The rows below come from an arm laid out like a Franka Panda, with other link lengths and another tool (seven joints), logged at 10 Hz.
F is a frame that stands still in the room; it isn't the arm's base.
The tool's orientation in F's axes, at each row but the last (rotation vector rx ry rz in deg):
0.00, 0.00, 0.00
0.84, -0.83, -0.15
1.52, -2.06, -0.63
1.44, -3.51, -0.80
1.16, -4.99, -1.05
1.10, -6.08, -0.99
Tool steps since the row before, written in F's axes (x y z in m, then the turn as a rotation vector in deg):
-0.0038, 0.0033, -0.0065, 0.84, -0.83, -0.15
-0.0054, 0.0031, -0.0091, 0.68, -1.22, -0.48
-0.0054, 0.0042, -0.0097, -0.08, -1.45, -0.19
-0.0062, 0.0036, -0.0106, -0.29, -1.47, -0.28
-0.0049, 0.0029, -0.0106, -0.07, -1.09, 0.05
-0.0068, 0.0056, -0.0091, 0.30, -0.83, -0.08
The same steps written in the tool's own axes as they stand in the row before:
-0.0038, 0.0033, -0.0065, 0.84, -0.83, -0.15
-0.0055, 0.0030, -0.0091, 0.68, -1.23, -0.47
-0.0058, 0.0039, -0.0096, -0.07, -1.46, -0.15
-0.0069, 0.0032, -0.0103, -0.28, -1.48, -0.23
-0.0059, 0.0026, -0.0102, -0.04, -1.09, 0.08
-0.0078, 0.0053, -0.0084, 0.30, -0.83, -0.10

